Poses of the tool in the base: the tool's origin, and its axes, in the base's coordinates. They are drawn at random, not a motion.
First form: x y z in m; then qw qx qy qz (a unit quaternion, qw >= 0).
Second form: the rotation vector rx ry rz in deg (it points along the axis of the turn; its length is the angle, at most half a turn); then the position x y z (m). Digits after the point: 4 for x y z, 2 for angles.
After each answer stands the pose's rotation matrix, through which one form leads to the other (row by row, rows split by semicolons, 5 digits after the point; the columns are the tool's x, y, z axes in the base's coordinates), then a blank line. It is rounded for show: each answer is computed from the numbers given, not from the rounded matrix.
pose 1, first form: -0.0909 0.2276 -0.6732 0.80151 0.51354 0.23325 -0.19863
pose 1, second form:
63.08 28.65 -24.40 -0.0909 0.2276 -0.6732
0.81228 0.55797 0.16990; -0.07884 0.39365 -0.91587; -0.57791 0.73055 0.36374

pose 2, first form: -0.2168 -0.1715 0.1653 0.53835 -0.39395 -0.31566 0.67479
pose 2, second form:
-53.69 -43.02 91.97 -0.2168 -0.1715 0.1653
-0.10997 -0.47784 -0.87154; 0.97525 -0.22108 -0.00184; -0.19180 -0.85017 0.49032

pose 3, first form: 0.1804 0.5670 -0.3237 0.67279 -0.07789 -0.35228 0.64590
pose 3, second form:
-10.05 -45.44 83.32 0.1804 0.5670 -0.3237
-0.08257 -0.81423 -0.57464; 0.92399 0.15349 -0.35027; 0.37340 -0.55988 0.73966

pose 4, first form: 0.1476 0.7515 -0.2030 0.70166 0.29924 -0.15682 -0.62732
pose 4, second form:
38.17 -20.00 -80.01 0.1476 0.7515 -0.2030
0.16375 0.78648 -0.59551; -0.97419 0.03384 -0.22318; -0.15537 0.61669 0.77172

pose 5, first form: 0.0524 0.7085 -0.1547 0.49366 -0.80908 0.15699 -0.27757
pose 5, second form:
-112.42 21.81 -38.57 0.0524 0.7085 -0.1547
0.79662 0.02002 0.60415; -0.52808 -0.46331 0.71167; 0.29415 -0.88597 -0.35851

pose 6, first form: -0.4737 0.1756 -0.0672 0.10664 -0.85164 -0.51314 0.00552
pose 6, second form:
-143.69 -86.58 0.93 -0.4737 0.1756 -0.0672
0.47332 0.87284 -0.11884; 0.87519 -0.45063 0.17597; 0.10004 -0.18730 -0.97720

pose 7, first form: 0.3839 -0.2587 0.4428 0.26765 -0.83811 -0.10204 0.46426
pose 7, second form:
-129.56 -15.77 71.77 0.3839 -0.2587 0.4428
0.54811 -0.07748 -0.83281; 0.41955 -0.83590 0.35389; -0.72357 -0.54338 -0.42566

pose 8, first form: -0.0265 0.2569 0.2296 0.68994 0.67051 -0.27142 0.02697
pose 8, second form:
85.91 -34.78 3.46 -0.0265 0.2569 0.2296
0.85121 -0.40120 -0.33836; -0.32677 0.09938 -0.93987; 0.41070 0.91059 -0.04651

